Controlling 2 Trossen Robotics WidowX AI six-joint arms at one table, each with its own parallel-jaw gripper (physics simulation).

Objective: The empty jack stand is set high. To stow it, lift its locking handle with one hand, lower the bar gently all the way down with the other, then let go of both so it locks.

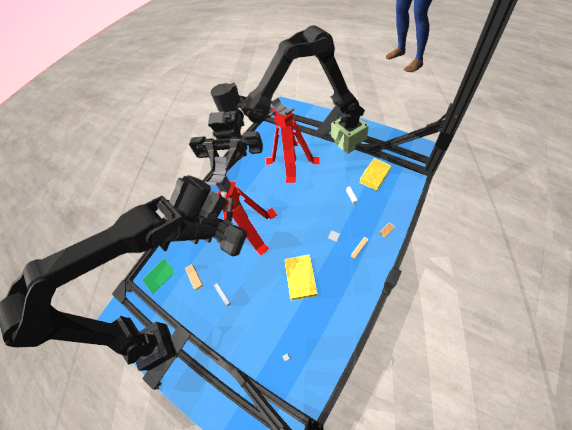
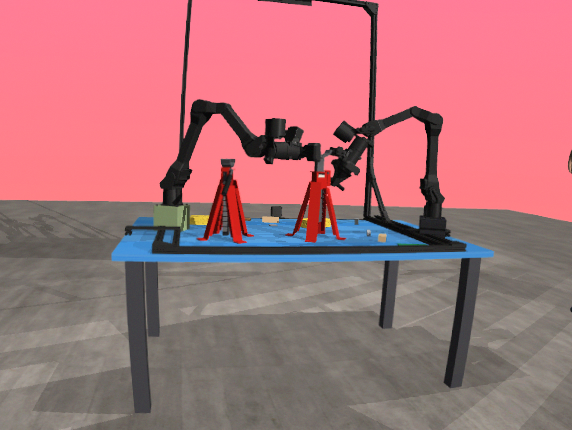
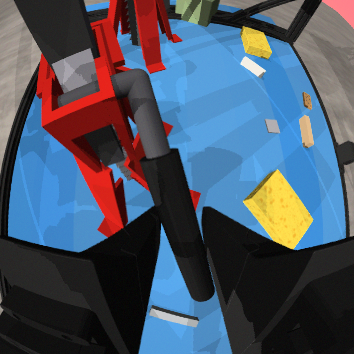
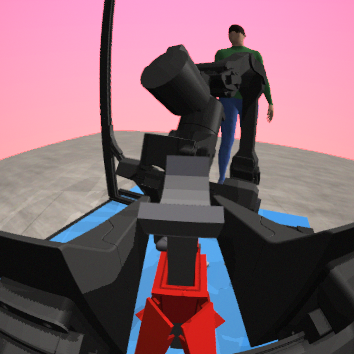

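The red jack stand (image 1: 248, 228) (image 2: 314, 205) (image 3: 75, 118) (image 4: 155, 320) stands upright. Its dark grey bar (image 2: 320, 162) (image 3: 55, 25) (image 4: 181, 260) sticks up out of the collar, with the saddle (image 1: 218, 169) (image 4: 181, 215) on top. My right gripper (image 2: 318, 151) (image 4: 180, 203) is shut on the bar's head, just under the saddle. My left gripper (image 2: 338, 181) (image 3: 181, 213) is shut on the locking handle (image 3: 172, 195), around its black sleeve beside the collar. The pawl inside the collar is hidden, so whether it is clear of the teeth cannot be told.
A second red jack stand (image 1: 288, 145) (image 2: 239, 215) (image 3: 149, 40) stands near the right arm's base. Yellow sponges (image 1: 301, 277) (image 1: 375, 174) (image 3: 280, 210), a green flat piece (image 1: 158, 276) and several small blocks lie on the blue table. Black frame rails (image 2: 300, 249) edge the table.
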